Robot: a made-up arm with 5 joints.
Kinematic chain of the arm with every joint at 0, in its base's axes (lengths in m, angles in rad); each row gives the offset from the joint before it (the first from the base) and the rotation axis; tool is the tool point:
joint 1: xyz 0 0 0.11 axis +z
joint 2: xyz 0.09 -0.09 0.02 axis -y
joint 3: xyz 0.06 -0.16 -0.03 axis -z
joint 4: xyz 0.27 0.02 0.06 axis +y
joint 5: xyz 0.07 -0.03 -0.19 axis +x
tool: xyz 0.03 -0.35 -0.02
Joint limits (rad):
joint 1: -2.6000..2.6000
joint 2: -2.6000..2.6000
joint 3: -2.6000..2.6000
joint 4: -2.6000..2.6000
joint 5: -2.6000..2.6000
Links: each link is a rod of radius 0.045 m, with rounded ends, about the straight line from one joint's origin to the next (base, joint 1, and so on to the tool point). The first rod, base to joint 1, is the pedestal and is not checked.
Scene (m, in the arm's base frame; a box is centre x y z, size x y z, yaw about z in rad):
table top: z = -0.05
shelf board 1: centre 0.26 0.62 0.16 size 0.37 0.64 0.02 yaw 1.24
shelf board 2: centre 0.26 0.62 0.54 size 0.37 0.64 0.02 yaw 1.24
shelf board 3: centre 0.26 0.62 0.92 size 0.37 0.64 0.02 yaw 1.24
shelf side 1: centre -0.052 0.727 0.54 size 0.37 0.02 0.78 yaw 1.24
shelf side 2: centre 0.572 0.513 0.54 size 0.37 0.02 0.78 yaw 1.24
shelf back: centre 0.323 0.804 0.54 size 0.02 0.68 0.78 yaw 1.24
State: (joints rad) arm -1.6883 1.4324 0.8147 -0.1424 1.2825
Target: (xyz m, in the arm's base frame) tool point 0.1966 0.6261 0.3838
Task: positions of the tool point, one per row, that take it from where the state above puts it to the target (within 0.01 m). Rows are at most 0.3 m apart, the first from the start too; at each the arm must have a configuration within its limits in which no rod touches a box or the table.
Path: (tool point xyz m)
1: -0.7755 -0.3442 0.5266
2: -0.7389 -0.1100 0.6803
3: -0.5915 0.1200 0.7704
4: -0.3750 0.2919 0.7685
5: -0.1547 0.3755 0.6800
6: 0.0106 0.3743 0.5377
7: 0.0905 0.3173 0.3838
8: 0.1314 0.4152 0.4080
9: 0.1677 0.5206 0.4073
10: 0.1966 0.6261 0.3838

